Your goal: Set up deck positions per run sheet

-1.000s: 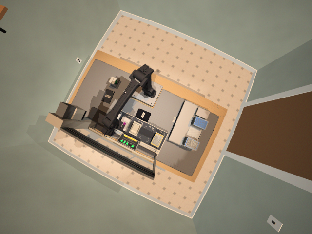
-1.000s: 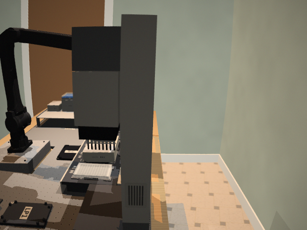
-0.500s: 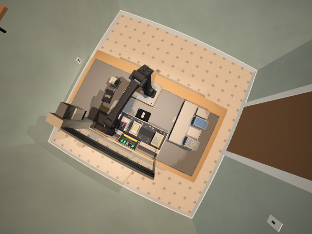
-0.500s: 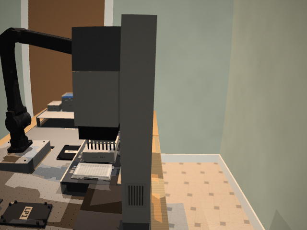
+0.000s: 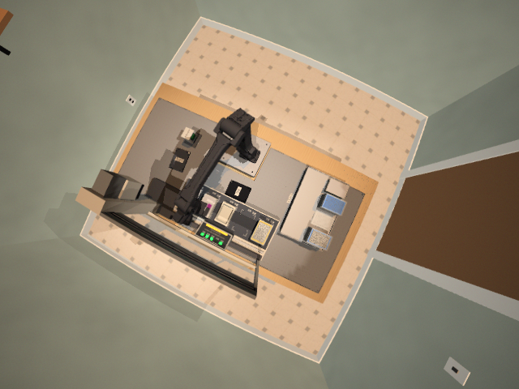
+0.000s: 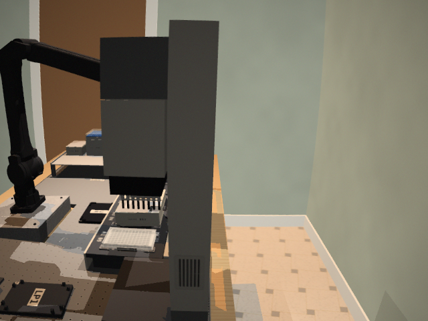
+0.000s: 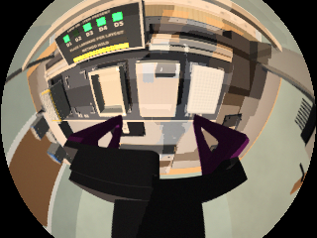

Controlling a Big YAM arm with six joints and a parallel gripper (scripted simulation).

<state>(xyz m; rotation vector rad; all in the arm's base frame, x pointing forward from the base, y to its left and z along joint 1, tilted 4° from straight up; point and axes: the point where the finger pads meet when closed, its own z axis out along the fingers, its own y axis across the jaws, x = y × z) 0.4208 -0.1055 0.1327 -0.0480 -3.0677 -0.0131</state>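
My gripper is now 12 cm above the pale block. Round my hand: yellow-framed tip rack (37 cm to the left, 10 cm below); then cream reservoir (14 cm below, 12 cm to the left); then regrip nest (19 cm below, 16 cm behind, 13 cm to the left).
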